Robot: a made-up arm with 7 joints.
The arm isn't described. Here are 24 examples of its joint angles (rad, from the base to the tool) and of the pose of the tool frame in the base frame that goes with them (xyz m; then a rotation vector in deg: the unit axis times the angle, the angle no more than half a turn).
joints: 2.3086 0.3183 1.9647 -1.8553 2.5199 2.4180 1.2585
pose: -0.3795 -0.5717 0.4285 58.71 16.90 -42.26
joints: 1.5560 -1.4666 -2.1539 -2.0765 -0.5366 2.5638 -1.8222
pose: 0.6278 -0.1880 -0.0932 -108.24 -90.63 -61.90
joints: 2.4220 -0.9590 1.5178 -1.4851 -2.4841 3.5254 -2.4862
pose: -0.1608 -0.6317 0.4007 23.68 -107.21 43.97
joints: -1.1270 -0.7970 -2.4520 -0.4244 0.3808 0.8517 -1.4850
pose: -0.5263 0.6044 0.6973 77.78 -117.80 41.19
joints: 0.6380 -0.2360 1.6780 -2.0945 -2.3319 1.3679 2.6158
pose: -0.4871 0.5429 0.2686 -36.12 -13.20 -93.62
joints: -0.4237 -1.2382 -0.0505 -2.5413 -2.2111 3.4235 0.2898
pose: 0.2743 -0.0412 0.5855 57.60 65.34 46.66
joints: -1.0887 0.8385 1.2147 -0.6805 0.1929 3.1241 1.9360
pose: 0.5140 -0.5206 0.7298 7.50 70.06 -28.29
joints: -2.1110 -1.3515 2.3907 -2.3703 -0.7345 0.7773 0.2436
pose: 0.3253 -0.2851 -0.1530 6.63 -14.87 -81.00
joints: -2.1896 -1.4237 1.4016 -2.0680 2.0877 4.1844 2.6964
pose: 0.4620 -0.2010 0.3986 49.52 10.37 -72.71
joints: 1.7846 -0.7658 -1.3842 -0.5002 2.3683 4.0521 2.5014
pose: 0.3402 -0.4239 0.7357 118.04 1.82 104.15
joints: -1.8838 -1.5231 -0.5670 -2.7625 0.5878 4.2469 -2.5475
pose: -0.2573 -0.0256 0.5518 24.60 -61.13 -52.34
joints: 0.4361 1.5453 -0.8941 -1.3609 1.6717 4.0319 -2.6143
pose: 0.6130 -0.1974 0.0023 62.54 47.02 -15.23
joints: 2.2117 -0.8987 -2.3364 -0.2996 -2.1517 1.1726 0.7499
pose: 0.5413 -0.6122 0.7352 49.37 -92.02 4.90
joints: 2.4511 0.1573 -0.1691 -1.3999 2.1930 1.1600 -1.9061
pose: -0.5492 0.5566 0.6467 47.62 -36.93 30.70
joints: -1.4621 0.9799 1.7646 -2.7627 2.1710 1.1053 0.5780
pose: 0.4054 0.3708 0.1857 10.17 4.34 100.03
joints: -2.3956 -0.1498 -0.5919 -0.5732 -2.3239 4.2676 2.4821
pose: -0.1599 -0.0058 0.9461 43.96 -68.05 28.71
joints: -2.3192 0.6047 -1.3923 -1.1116 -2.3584 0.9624 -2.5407
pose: -0.7340 0.0730 0.7907 14.52 49.56 12.40
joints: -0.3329 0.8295 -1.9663 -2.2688 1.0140 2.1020 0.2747
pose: -0.4294 -0.4932 0.4401 9.28 -165.72 27.32
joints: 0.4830 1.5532 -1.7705 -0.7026 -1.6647 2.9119 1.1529
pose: 0.8671 0.0194 0.2107 35.57 60.92 37.47
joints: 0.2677 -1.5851 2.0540 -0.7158 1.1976 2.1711 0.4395
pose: -0.9214 0.1430 0.1037 -66.01 -150.13 0.15
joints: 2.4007 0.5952 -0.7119 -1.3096 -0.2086 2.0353 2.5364
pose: -0.2739 0.8345 0.4503 -141.02 46.40 -26.32
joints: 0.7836 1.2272 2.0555 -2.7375 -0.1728 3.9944 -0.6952
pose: -0.3771 0.1637 0.4185 -15.03 -63.72 0.18
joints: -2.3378 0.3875 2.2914 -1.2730 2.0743 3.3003 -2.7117
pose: 0.4227 -0.2791 0.7938 86.29 -2.24 127.30
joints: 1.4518 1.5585 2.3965 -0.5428 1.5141 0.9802 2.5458
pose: -0.0574 0.8943 0.5319 -22.60 75.67 -97.60
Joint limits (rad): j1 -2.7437..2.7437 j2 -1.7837..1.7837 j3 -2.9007..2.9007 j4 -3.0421..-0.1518 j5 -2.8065..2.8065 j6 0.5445..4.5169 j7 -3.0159..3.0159
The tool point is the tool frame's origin. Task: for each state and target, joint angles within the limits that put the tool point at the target. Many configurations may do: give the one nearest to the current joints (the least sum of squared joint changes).
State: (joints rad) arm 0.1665 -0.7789 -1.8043 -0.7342 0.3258 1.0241 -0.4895
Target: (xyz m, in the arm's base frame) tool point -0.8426 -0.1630 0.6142
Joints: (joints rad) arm -0.2243 -0.9957 -1.9417 -0.5423 0.3083 1.0602 -0.4895
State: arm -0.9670 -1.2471 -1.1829 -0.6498 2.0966 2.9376 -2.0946
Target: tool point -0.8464 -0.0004 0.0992
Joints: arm -0.5716 -1.7024 -1.4467 -0.7860 2.0649 2.8393 -2.0946
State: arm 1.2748 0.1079 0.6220 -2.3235 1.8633 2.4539 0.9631
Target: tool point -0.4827 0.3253 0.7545
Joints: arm 1.6381 -0.4991 0.8165 -1.6992 1.7805 2.4319 0.9631
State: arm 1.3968 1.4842 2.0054 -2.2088 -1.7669 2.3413 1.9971
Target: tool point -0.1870 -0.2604 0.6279
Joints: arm 1.6068 1.6197 2.4191 -2.7251 -1.8515 2.5517 1.9971
